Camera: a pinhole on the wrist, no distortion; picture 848 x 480 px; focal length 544.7 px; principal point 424.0 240.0 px. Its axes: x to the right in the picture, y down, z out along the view. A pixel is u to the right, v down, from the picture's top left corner.
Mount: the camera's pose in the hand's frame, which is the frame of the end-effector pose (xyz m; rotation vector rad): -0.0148 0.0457 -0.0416 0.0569 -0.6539 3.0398
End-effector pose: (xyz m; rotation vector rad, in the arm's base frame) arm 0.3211 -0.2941 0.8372 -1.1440 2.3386 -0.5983
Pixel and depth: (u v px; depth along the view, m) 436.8 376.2 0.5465
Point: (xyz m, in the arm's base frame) 0.7464 -0.5205 0.6931
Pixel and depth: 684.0 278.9 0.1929
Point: 0.4798 -0.2597 0.7786
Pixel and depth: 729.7 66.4 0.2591
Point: 0.5272 -0.2046 0.6726
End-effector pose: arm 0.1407 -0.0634 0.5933 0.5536 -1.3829 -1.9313
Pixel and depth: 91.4 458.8 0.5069
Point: -0.3841 -0.0074 0.3853
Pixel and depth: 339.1 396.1 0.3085
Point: -0.0692 0.0696 0.5112
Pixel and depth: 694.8 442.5 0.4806
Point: -0.0093 0.3941 0.4049
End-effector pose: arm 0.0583 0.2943 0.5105 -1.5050 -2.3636 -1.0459
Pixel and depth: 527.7 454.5 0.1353
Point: 0.0423 0.2891 0.4195
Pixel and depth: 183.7 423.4 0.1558
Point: -0.0087 0.3662 0.4482
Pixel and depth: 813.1 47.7 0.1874
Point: 0.1909 0.2999 0.3391
